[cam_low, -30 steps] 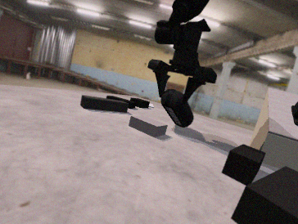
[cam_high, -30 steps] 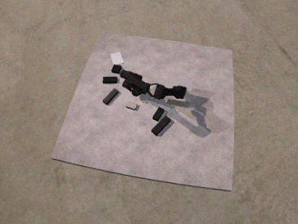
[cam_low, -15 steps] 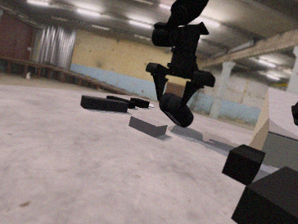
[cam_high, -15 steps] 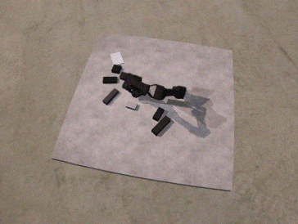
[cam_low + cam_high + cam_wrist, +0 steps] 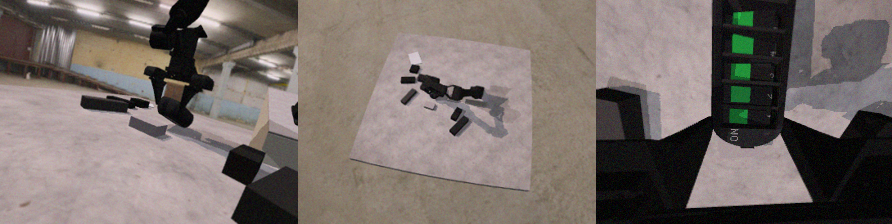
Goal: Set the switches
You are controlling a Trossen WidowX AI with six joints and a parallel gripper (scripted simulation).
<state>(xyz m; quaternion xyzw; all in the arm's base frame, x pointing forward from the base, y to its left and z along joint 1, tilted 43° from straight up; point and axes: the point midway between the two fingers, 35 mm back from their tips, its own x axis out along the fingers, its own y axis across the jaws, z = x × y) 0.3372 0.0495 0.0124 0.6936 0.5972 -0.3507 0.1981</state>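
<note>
My gripper tip is now 7 cm to the right of the grey block, 5 cm above it and 2 cm short of it. Also, from my gripper tip: white sheet 40 cm to the right, 24 cm ahead, 6 cm below; long bar 20 cm ahead, 4 cm below, 1 cm to the left.
</note>
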